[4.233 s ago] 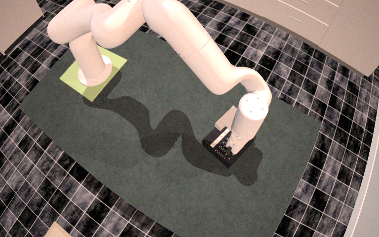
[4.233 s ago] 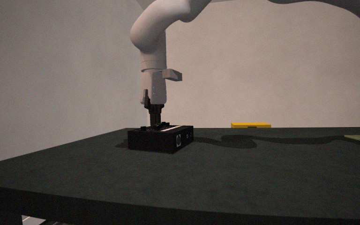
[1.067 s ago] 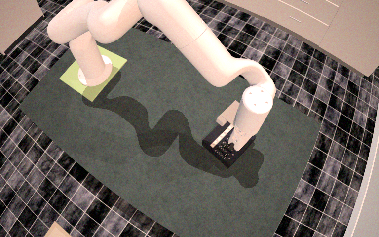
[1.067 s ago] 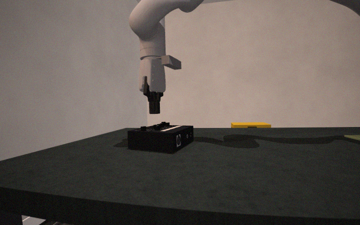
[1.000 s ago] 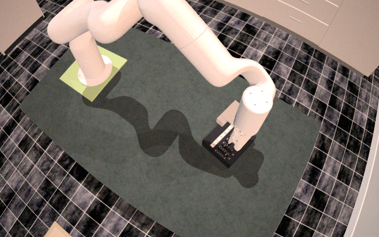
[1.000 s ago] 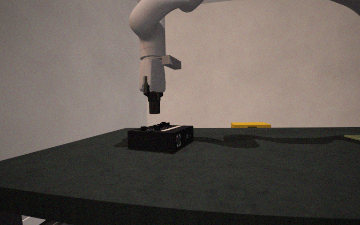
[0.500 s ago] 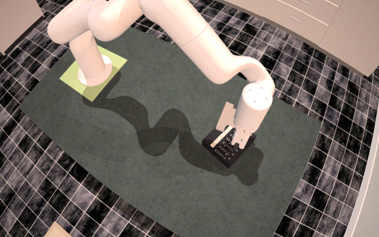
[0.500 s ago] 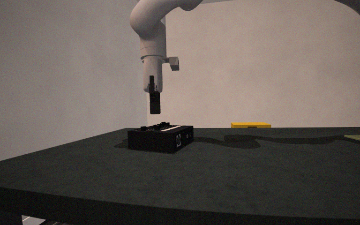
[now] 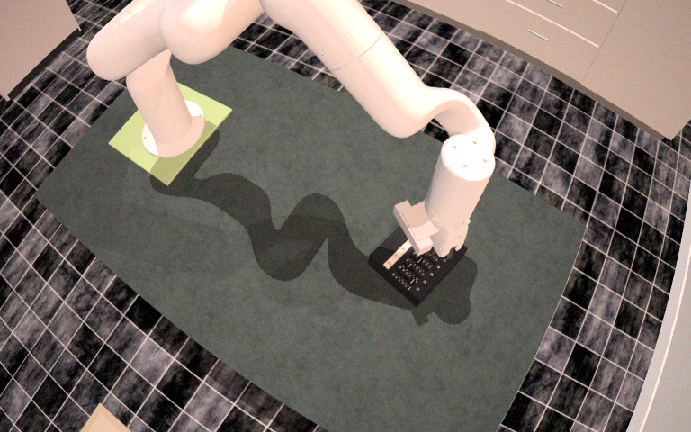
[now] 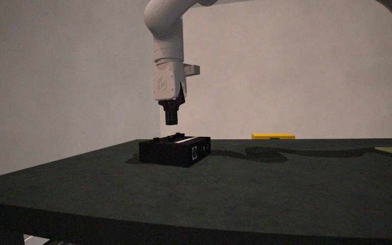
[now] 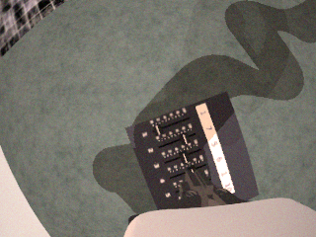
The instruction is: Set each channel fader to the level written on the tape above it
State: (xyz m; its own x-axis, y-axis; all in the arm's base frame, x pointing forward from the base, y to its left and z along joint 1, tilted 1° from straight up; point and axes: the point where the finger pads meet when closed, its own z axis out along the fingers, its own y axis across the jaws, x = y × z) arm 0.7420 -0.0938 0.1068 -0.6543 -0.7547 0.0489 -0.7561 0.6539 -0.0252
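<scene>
Right now the master fader is 30 mm ahead of my hand, 60 mm to the left of it and 50 mm below it.
</scene>
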